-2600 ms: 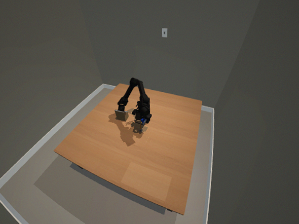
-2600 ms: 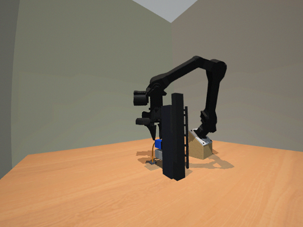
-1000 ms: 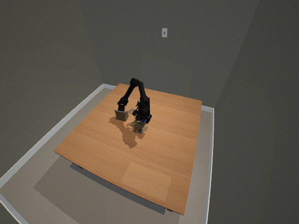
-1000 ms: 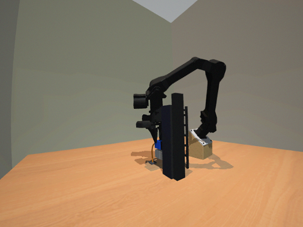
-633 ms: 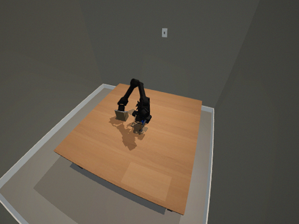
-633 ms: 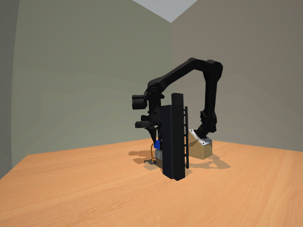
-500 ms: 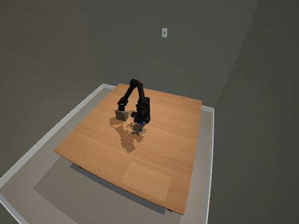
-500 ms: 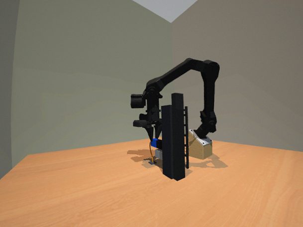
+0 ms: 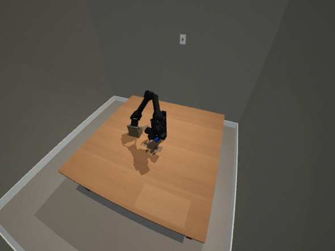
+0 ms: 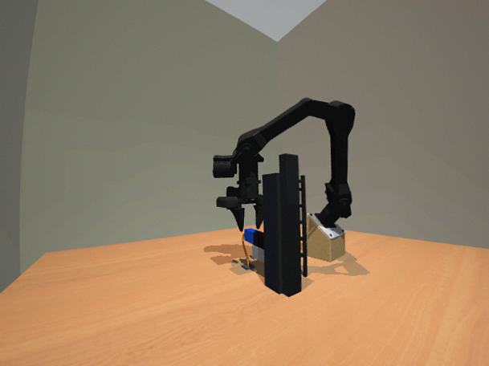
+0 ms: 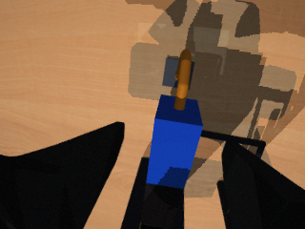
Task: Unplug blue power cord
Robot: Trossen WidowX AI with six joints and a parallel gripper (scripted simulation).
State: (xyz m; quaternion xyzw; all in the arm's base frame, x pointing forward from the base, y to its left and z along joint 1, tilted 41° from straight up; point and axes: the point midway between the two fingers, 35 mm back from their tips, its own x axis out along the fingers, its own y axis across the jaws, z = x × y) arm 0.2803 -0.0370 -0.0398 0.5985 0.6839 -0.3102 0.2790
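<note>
My gripper tip is 30 mm to the right of the blue plug and 10 mm above it.
</note>
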